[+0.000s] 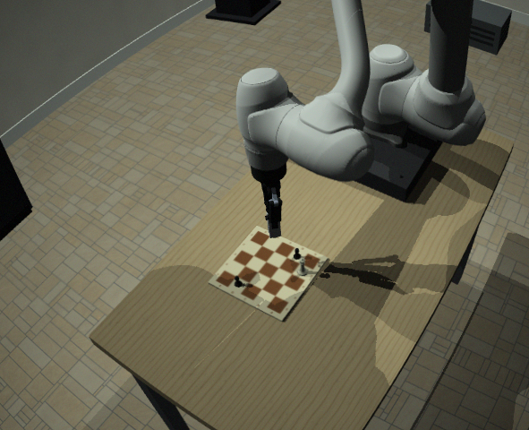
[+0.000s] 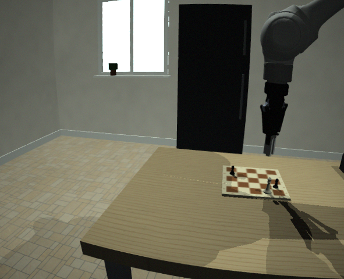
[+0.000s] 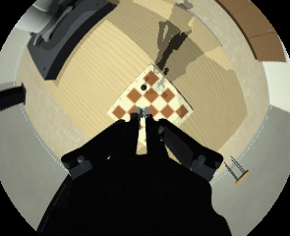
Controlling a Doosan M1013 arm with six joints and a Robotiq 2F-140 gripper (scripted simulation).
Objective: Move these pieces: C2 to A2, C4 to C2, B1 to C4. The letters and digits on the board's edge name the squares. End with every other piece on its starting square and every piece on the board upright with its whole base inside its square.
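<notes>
My hand is 140 mm above the small chessboard and 40 mm short of it. Also, from my hand: tall white piece (110 mm below, 80 mm to the left, 10 mm ahead); then small white piece (30 mm below).
</notes>
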